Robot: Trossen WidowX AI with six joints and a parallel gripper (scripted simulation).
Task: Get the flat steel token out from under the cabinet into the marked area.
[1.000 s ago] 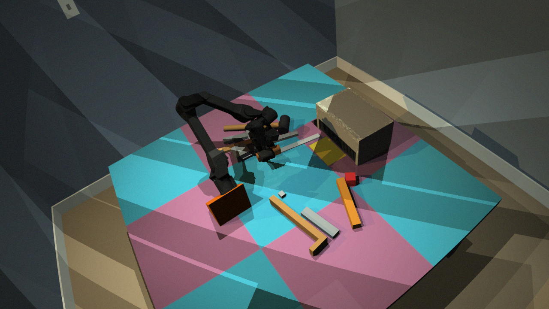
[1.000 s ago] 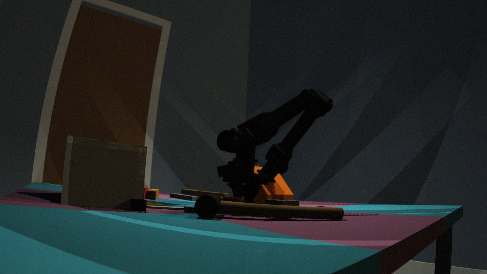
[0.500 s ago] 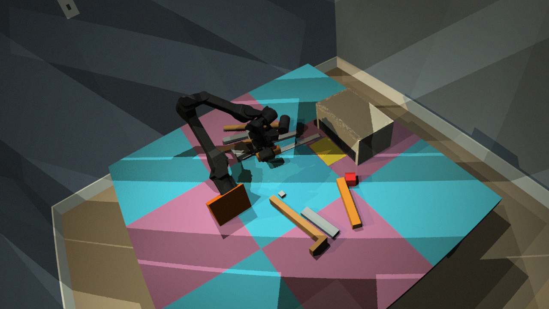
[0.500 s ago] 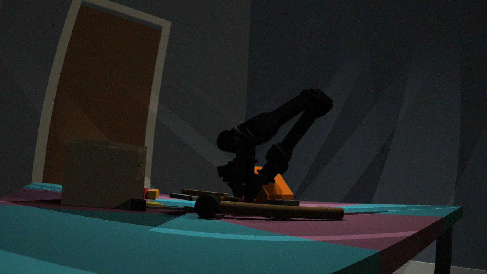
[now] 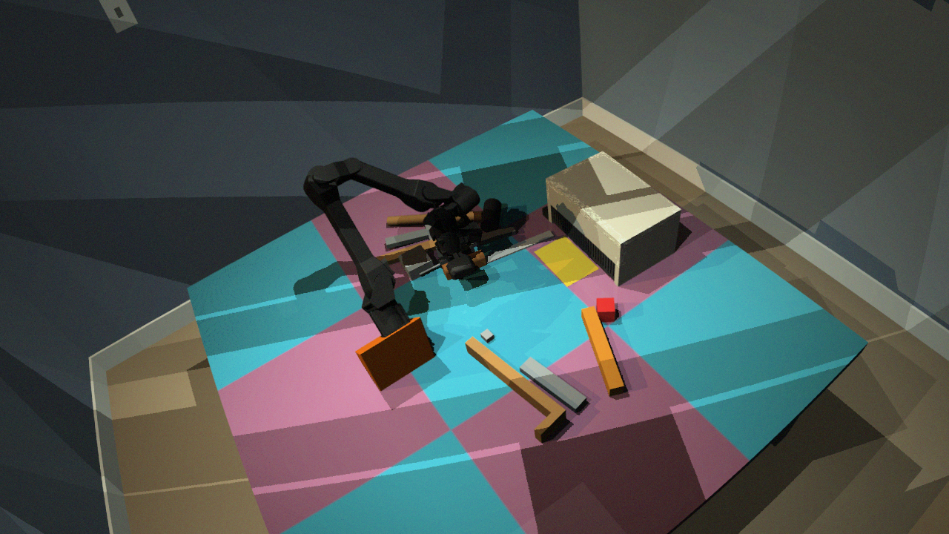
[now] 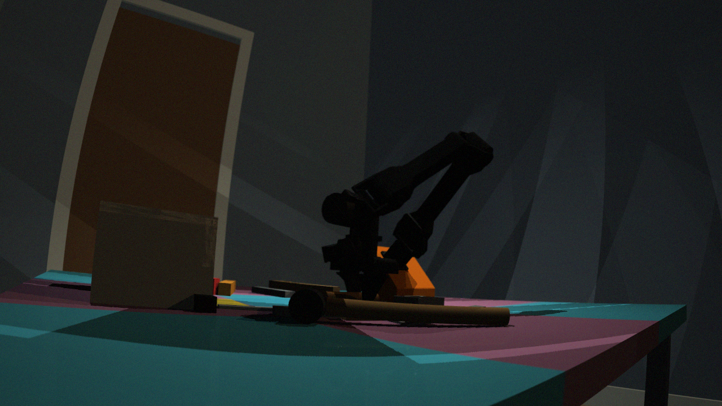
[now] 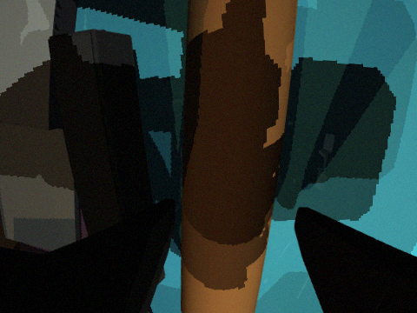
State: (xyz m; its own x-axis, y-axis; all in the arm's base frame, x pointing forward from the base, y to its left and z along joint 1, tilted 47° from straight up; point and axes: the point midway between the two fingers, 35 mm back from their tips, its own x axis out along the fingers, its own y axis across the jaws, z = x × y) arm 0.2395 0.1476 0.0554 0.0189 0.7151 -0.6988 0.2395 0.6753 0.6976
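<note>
Right now the screwdriver is 10 mm behind my gripper tip, 50 mm to the left of it and 10 mm above it. The rest, counted from my gripper tip: long wooden stick: 30 mm behind, 140 mm to the left; small grey cube: 60 mm behind, 220 mm to the right; grey block: 70 mm behind, 90 mm to the left, 10 mm above.
</note>
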